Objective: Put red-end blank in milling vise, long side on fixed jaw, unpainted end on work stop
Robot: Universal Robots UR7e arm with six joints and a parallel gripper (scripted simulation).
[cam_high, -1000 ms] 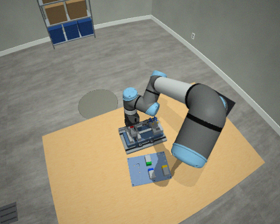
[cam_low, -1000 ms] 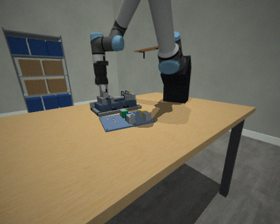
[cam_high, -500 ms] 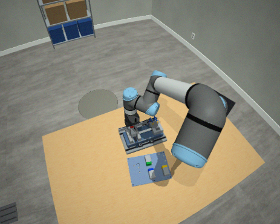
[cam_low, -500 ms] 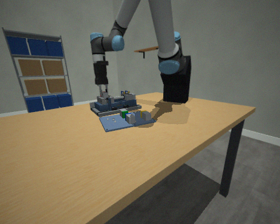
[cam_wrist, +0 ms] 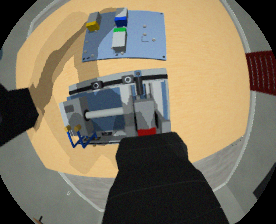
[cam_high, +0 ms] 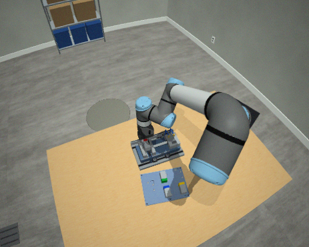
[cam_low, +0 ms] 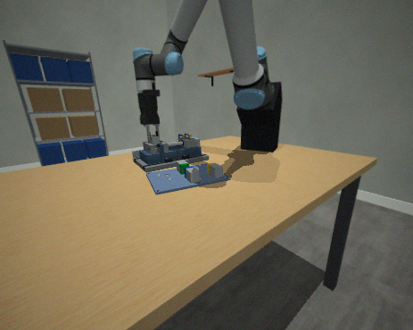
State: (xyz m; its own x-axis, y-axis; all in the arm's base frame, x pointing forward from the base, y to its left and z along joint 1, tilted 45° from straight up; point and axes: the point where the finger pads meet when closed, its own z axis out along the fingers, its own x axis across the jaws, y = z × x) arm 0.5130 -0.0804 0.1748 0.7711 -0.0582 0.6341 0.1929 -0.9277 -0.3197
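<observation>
Right now my hand is 2 cm above the red-ended blank. The rest, counted from my hand: green-ended blank: 8 cm behind, 18 cm to the left, 10 cm below; milling vise: 7 cm behind, 1 cm to the right, 9 cm below; plate: 8 cm behind, 22 cm to the left, 12 cm below.
</observation>
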